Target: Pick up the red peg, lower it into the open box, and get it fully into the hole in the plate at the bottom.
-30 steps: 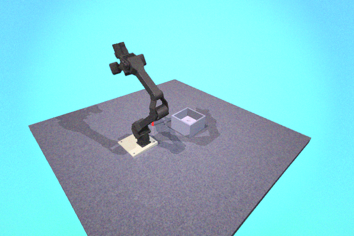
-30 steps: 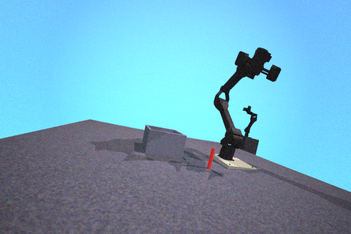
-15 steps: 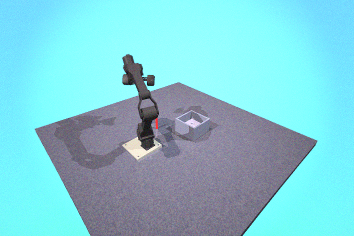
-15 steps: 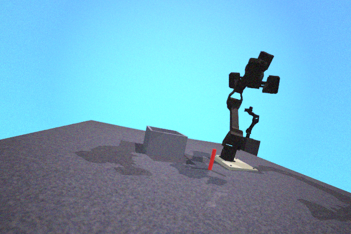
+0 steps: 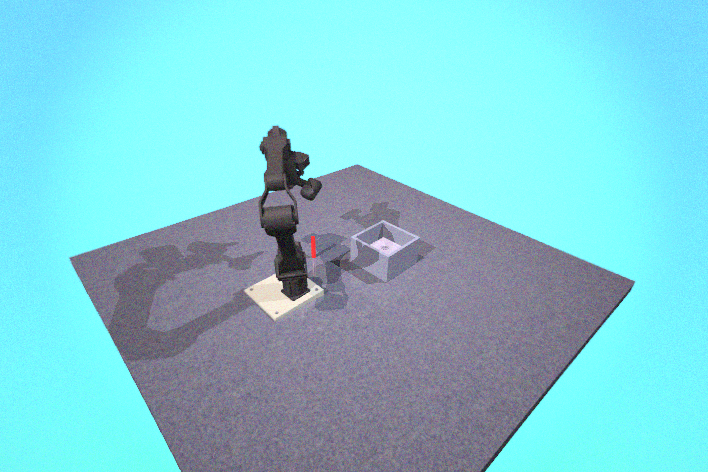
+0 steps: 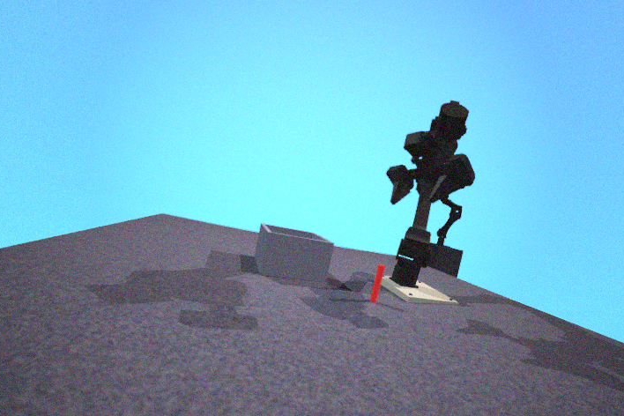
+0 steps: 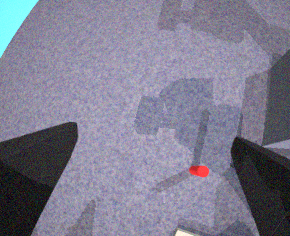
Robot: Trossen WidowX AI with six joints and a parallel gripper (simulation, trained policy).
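Right now the red peg is 18 cm below my gripper tip and 6 cm to the right of it. The rest, counted from my gripper tip: grey box: 24 cm to the right, 19 cm below, 15 cm ahead.
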